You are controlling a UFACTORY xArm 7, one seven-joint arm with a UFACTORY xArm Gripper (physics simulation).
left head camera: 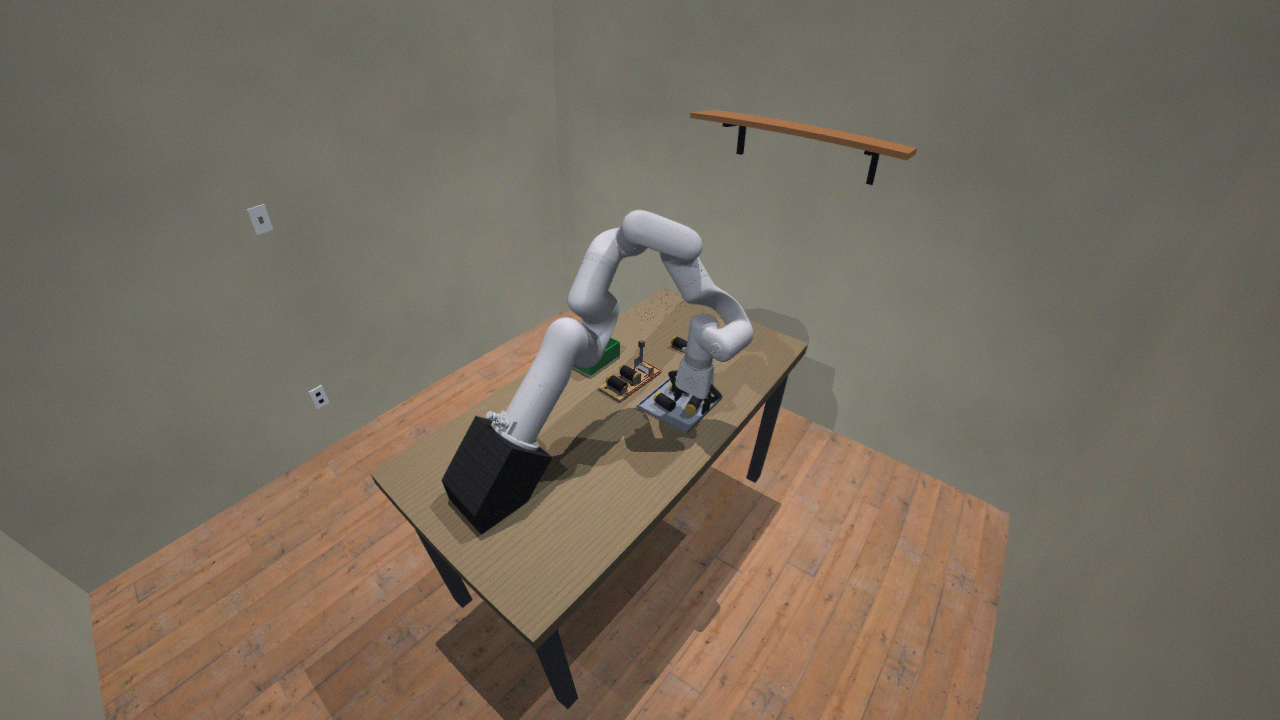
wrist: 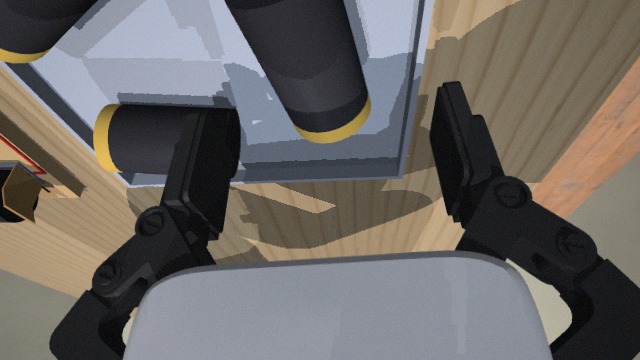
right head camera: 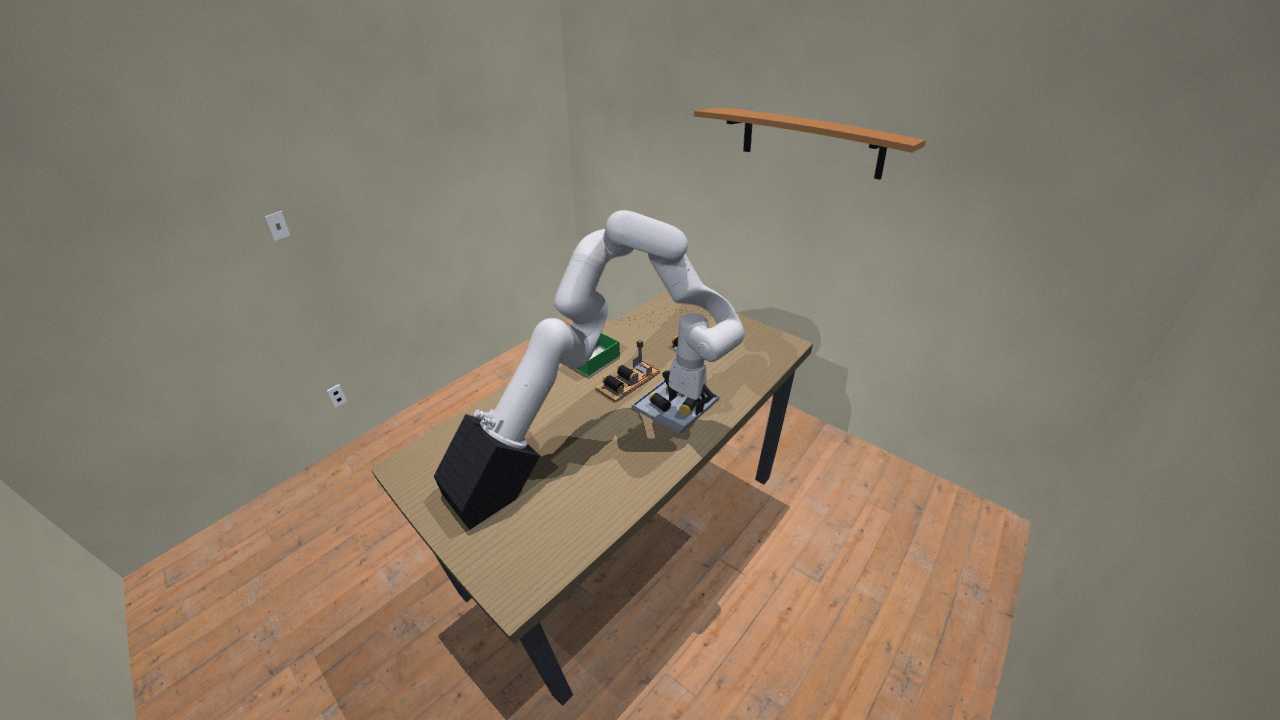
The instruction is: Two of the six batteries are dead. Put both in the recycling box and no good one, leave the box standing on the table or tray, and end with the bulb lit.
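Places are measured from the arm's base along level axes (x down, y right, z back), in millimetres.
Pixels of known places: gripper, fingertip midpoint: [left head camera: 690, 405] [wrist: 323, 121] [right head camera: 685, 405]; arm's base, origin of the base link: [left head camera: 514, 436] [right head camera: 503, 435].
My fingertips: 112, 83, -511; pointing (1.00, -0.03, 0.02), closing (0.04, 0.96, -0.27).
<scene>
For each thing: its top centre in the pictures, then the offset to it from my fingertips, as dx, dy, dz. "spot": a spot on its surface instead.
- blue-grey tray, middle of its top: [wrist: 193, 51] [right head camera: 676, 400] [left head camera: 680, 399] +21, -53, -10
- second battery, middle of its top: [wrist: 306, 87] [right head camera: 689, 400] [left head camera: 694, 399] -4, -9, -21
- third battery, surface spot: [wrist: 30, 25] spot: -3, -95, -35
- circuit board, surface spot: [left head camera: 623, 394] [right head camera: 619, 394] spot: +23, -180, +110
- green recycling box, middle of its top: [left head camera: 593, 345] [right head camera: 593, 345] -27, -391, +74
- dark upright post, middle of its top: [right head camera: 639, 346] [left head camera: 641, 346] -37, -280, -39
My gripper [left head camera: 691, 402] [right head camera: 685, 401] [wrist: 323, 121] is open and empty, low over the blue-grey tray [left head camera: 660, 420] [right head camera: 656, 420] [wrist: 320, 173]. In the wrist view its left finger overlaps the end of a black, yellow-ended battery [wrist: 142, 140]; contact is unclear. A second battery [wrist: 310, 70] lies between the finger lines, farther up the view, and a third battery [wrist: 30, 25] is at upper left. Two batteries [left head camera: 616, 384] [left head camera: 630, 373] sit on the circuit board [left head camera: 623, 394] [right head camera: 621, 394]. Another battery [left head camera: 679, 342] is behind my gripper. The green recycling box [left head camera: 599, 362] [right head camera: 601, 361] stands upright. Dead batteries and the bulb's state cannot be told.
A dark upright post [left head camera: 640, 351] [right head camera: 639, 351] rises from the board beside the tray. My arm passes above the green box. The table's edge [wrist: 590, 130] is to the right in the wrist view. A wooden shelf [left head camera: 801, 131] is on the wall.
</scene>
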